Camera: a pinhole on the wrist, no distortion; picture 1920 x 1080 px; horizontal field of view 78.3 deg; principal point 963.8 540.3 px. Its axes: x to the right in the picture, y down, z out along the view. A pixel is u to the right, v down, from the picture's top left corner.
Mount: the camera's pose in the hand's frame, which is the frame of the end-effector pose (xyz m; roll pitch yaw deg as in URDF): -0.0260 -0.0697 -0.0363 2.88 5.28 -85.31
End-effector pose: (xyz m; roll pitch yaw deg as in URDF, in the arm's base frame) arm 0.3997 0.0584 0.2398 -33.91 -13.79 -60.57
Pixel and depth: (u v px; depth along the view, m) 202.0 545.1 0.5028
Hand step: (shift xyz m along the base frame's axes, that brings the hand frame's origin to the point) 0.3190 0.3409 0.2699
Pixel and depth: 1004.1 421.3 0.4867
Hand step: 0.0199 0.2380 0.4092
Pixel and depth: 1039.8 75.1 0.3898
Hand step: -0.0731 0.2742 0.3069
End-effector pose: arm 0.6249 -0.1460 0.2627 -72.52 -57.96 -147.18
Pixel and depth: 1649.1 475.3 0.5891
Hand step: 0.6442 -0.0032 0.2722
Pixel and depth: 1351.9 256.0 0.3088
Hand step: 0.3416 0.0014 0.0562
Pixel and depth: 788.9 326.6 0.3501
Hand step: 0.3066 -0.1378 -0.0132
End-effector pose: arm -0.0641 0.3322 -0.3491 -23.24 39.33 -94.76
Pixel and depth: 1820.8 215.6 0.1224
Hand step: -0.1316 -0.0318 0.1427
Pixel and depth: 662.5 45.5 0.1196
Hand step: -0.0172 0.0041 0.1286
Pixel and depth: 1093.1 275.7 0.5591
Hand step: 0.0046 -0.2140 0.5276
